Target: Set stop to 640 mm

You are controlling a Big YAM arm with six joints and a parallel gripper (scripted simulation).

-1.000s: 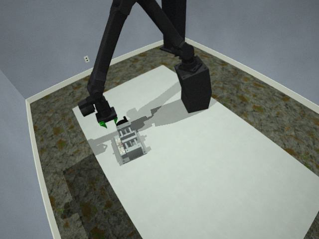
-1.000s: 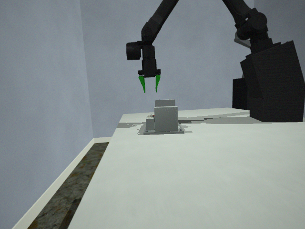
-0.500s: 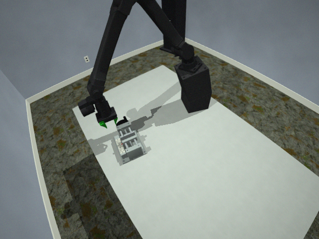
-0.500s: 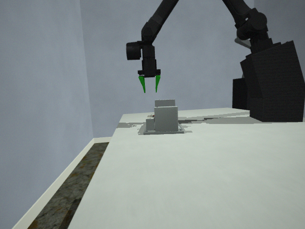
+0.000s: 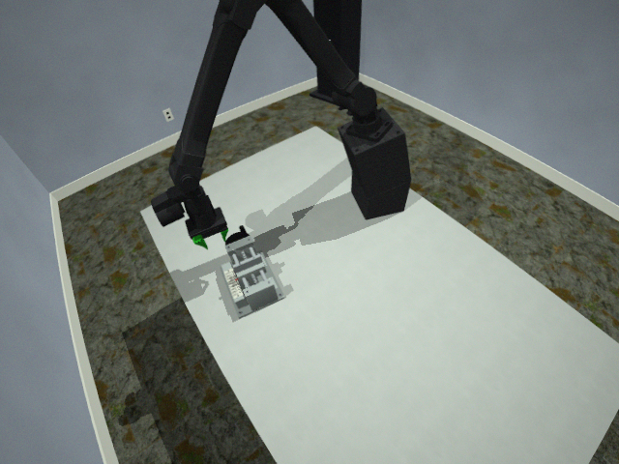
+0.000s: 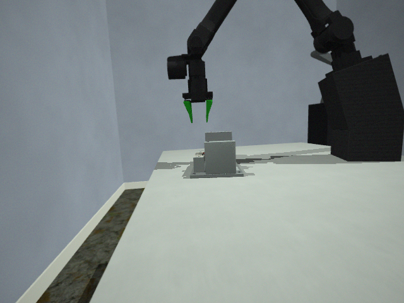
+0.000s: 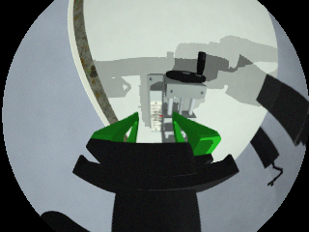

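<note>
Now: the handwheel 10 cm behind my hand, 3 cm to the right of it and 8 cm below it.
</note>
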